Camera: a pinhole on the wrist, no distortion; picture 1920 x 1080 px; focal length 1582.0 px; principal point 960.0 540.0 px. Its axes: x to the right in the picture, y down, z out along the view. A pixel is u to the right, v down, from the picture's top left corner.
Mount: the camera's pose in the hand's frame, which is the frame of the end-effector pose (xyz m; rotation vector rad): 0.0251 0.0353 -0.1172 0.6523 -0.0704 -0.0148
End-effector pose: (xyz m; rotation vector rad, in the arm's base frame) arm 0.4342 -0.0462 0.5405 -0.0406 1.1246 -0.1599
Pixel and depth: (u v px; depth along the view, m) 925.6 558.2 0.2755
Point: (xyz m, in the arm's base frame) 0.5127 -0.1785 0.5996
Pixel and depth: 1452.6 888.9 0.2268
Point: 0.5481 -0.1267 0.5189
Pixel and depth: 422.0 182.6 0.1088
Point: 0.3775 -0.0893 0.5424
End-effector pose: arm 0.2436 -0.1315 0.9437 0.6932 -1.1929 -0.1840
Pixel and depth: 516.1 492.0 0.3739
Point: 0.0978 -0.3001 0.7776
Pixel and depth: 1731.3 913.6 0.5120
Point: 0.0372 -0.5421 1.0939
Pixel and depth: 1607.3 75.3 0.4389
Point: 0.2387 -0.5457 0.9148
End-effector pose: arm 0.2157 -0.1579 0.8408 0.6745 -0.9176 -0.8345
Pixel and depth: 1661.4 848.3 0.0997
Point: 0.2547 -0.2126 0.8462
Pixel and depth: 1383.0 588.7 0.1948
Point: 0.1735 -0.2590 0.8228
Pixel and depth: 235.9 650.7 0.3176
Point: 0.0002 -0.1272 0.7394
